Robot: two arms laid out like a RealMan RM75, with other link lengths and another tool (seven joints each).
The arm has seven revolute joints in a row. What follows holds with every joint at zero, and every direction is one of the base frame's.
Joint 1 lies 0.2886 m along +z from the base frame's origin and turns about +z.
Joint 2 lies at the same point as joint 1 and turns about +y.
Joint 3 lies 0.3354 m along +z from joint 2 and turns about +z.
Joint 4 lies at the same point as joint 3 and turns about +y.
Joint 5 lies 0.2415 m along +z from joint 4 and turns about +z.
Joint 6 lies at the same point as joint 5 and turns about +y.
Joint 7 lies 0.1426 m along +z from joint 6 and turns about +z.
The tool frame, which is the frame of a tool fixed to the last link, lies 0.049 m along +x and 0.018 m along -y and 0.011 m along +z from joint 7; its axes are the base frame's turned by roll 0, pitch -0.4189 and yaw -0.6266 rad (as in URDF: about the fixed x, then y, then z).
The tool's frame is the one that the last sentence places.
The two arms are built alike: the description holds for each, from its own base.
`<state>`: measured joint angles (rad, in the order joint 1, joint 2, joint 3, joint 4, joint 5, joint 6, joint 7); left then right.
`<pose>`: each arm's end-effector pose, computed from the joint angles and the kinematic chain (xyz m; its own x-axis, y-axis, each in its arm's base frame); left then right.
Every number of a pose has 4 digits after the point.
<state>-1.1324 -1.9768 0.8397 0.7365 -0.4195 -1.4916 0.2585 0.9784 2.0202 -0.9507 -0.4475 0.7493 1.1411 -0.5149</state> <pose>-0.1564 0.6024 0.0548 -0.3406 0.9346 -0.1021 0.9203 0.3092 -0.2398 0.2760 0.4786 -0.0500 0.7956 -0.4391 -0.4173 -0.5704 -0.7750 -0.2719</pose>
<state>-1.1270 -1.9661 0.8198 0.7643 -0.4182 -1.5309 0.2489 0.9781 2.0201 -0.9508 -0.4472 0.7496 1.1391 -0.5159</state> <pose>-0.1575 0.6013 0.0672 -0.3547 0.9294 -0.1021 0.9176 0.3250 -0.2290 0.2763 0.4788 -0.0500 0.7961 -0.4379 -0.4177 -0.5698 -0.7749 -0.2735</pose>
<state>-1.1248 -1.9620 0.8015 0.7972 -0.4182 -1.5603 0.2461 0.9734 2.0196 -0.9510 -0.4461 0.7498 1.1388 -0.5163</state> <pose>-0.1542 0.6008 0.0773 -0.3527 0.9305 -0.0984 0.9204 0.3261 -0.2157 0.2788 0.4775 -0.0499 0.7940 -0.4420 -0.4173 -0.5736 -0.7721 -0.2736</pose>
